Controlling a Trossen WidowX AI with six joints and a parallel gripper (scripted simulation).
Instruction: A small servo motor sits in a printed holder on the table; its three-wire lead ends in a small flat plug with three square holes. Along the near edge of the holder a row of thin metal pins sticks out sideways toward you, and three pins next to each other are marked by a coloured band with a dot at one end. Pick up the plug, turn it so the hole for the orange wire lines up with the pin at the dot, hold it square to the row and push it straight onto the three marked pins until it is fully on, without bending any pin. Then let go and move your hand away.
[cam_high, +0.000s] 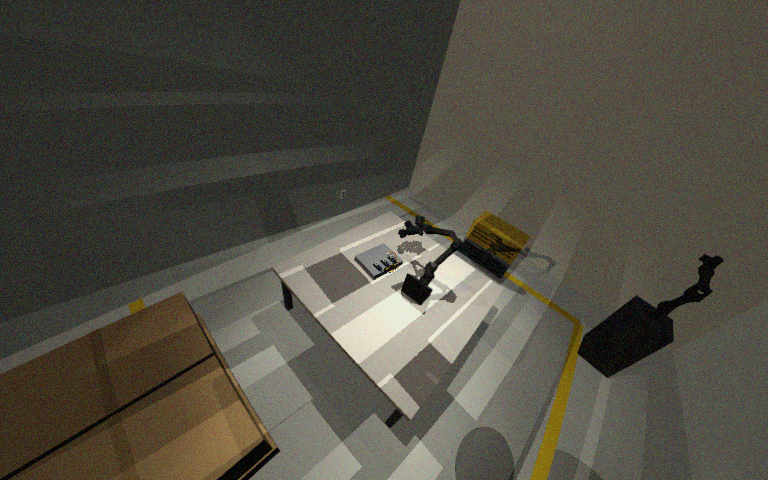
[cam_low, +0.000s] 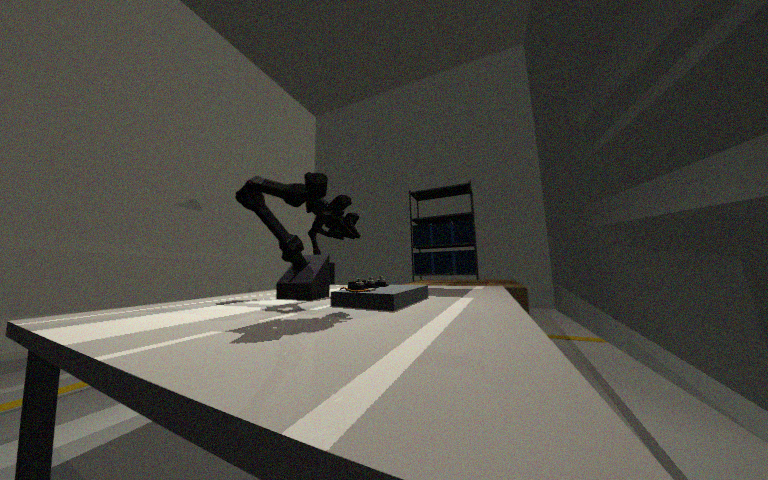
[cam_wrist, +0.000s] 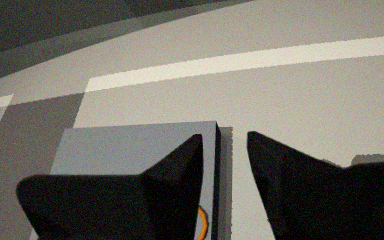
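My gripper tip is 170 mm to the right of the yellow band, 140 mm past it and 140 mm above it. Round my gripper tip: printed holder: 190 mm to the left, 190 mm below, 20 mm ahead; then black pin header: 190 mm to the left, 150 mm below, 140 mm behind; then servo: 190 mm to the left, 170 mm below, 90 mm behind.
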